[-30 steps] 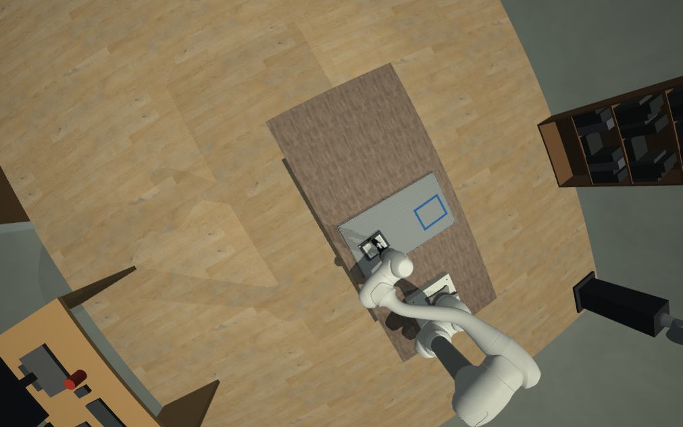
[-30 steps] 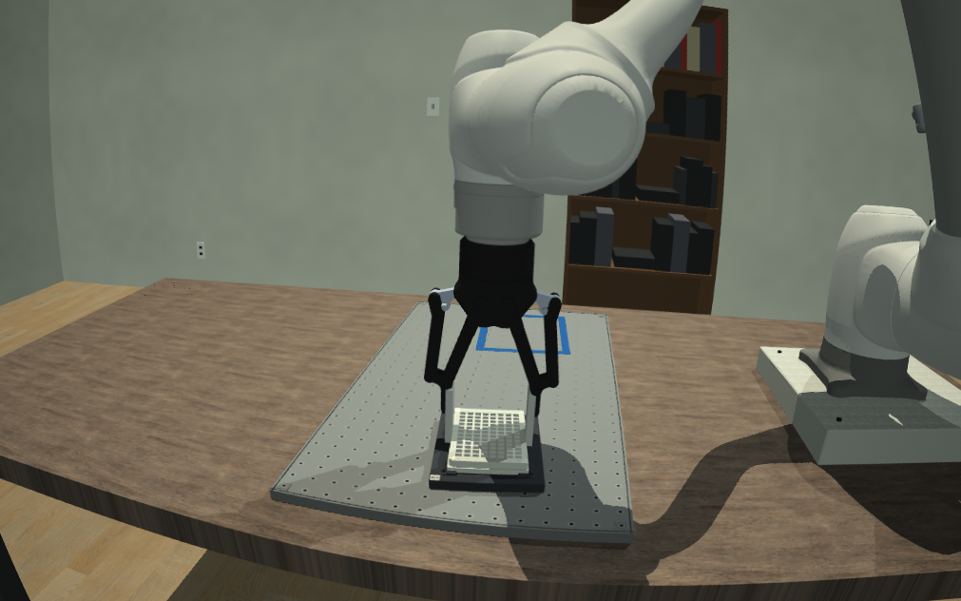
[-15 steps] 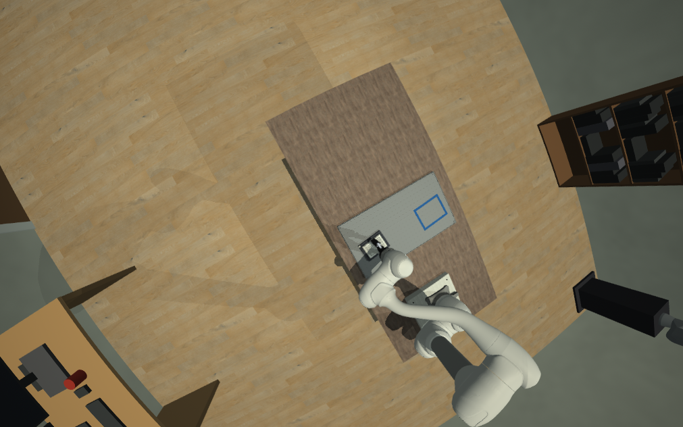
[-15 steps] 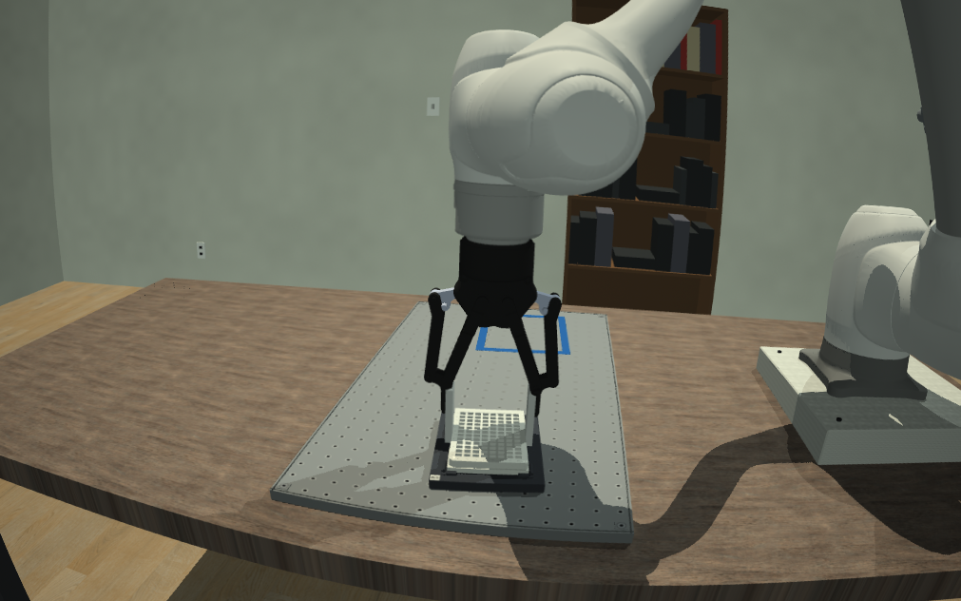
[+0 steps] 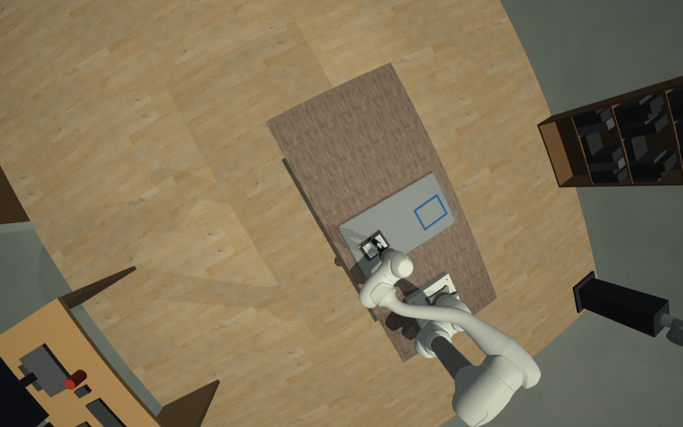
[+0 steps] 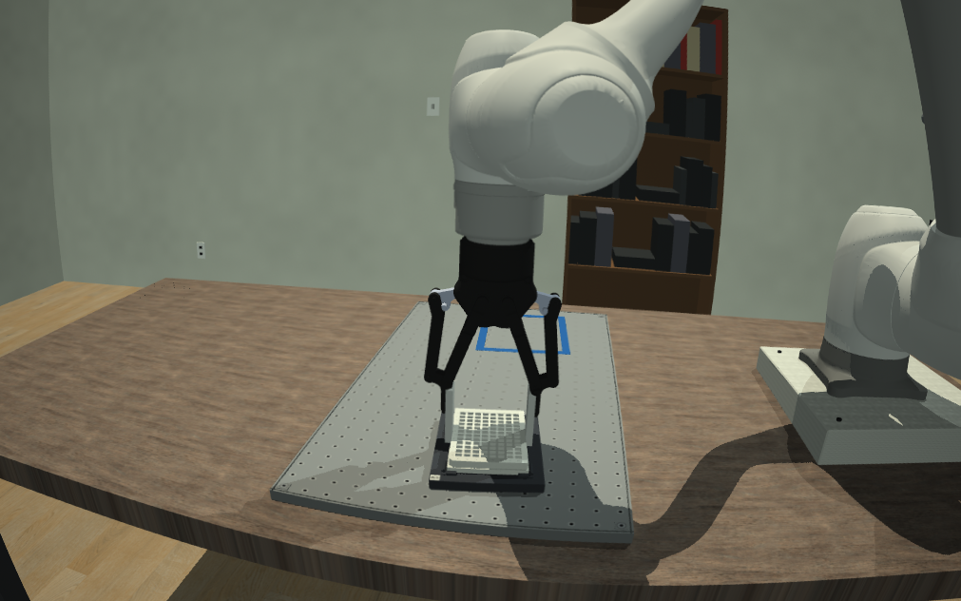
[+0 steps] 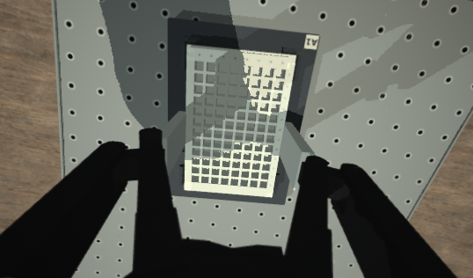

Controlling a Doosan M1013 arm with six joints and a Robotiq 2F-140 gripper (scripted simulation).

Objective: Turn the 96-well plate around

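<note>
Now: hand 20 mm above the white 96-well plate. Round my hand: A1 label (40 mm ahead, 90 mm to the left, 30 mm below); dark plate nest N1 (40 mm below).
</note>
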